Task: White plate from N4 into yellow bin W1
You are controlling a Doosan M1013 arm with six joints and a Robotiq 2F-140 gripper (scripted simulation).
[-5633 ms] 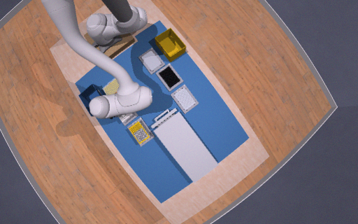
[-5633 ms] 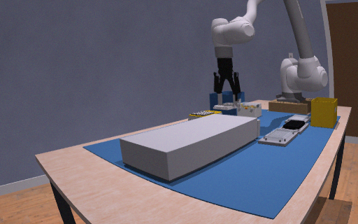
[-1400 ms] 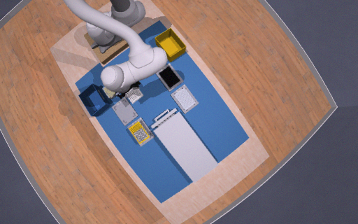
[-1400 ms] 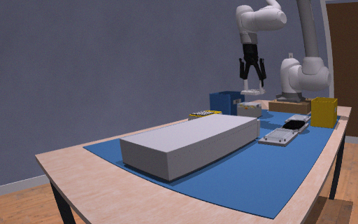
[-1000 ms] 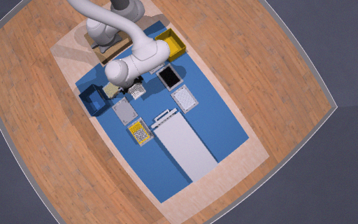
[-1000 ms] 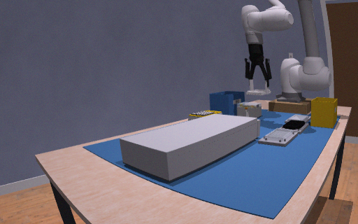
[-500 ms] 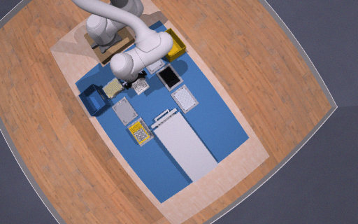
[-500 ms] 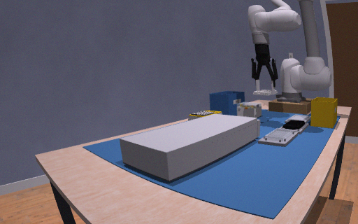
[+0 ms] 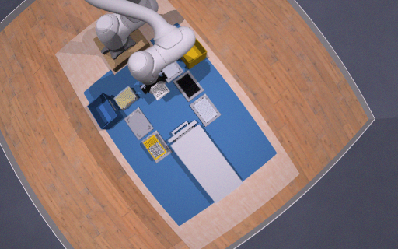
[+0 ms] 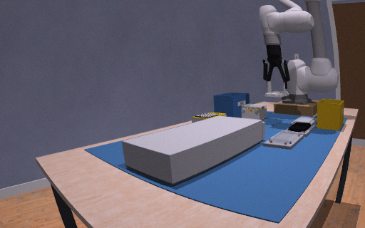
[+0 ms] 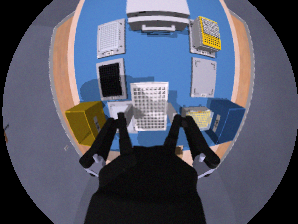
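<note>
My hand is 11 cm past the yellow bin, 29 cm to the right of it and 13 cm above it. The rest, counted from my hand: black plate: 7 cm ahead, 16 cm to the left, 15 cm below; then white plate: 2 cm below; then grey nest: 8 cm ahead, 23 cm to the right, 16 cm below.
</note>
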